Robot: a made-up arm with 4 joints.
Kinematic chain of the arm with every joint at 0, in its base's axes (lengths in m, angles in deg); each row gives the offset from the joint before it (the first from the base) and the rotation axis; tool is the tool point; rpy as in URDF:
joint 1: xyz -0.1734 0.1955 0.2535 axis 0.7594 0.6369 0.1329
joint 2: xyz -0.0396 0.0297 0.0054 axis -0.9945 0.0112 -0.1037
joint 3: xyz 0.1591 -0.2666 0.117 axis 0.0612 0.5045 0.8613
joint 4: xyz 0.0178 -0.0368 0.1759 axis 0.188 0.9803 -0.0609
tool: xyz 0.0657 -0.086 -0.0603 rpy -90 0 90
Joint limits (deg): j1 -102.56..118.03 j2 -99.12..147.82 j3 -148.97..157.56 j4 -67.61..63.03
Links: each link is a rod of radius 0.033 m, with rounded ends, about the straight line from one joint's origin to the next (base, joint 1, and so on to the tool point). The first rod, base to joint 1, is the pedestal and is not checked.
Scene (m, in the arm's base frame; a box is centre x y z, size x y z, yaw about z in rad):
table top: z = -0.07
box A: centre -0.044 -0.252 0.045 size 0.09 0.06 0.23 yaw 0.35
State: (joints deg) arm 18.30 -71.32 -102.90 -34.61
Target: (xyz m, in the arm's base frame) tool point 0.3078 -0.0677 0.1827
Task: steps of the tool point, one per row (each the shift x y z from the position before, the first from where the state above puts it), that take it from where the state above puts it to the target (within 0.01 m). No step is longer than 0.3 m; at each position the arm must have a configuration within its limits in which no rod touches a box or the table.
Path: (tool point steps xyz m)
1: 0.0318 -0.1213 0.1336
2: -0.0077 -0.0324 0.2000
3: -0.0520 0.0872 0.1996
4: -0.0742 0.1962 0.1247
5: -0.0546 0.2541 0.0009
6: 0.1144 -0.1066 0.0721
7: 0.1316 -0.1137 0.0167
8: 0.1355 -0.1049 -0.0416
9: 0.1253 -0.0812 -0.0953
10: 0.1024 -0.0454 -0.1370
11: 0.0696 -0.0021 -0.1615
12: 0.0314 0.0429 -0.1655

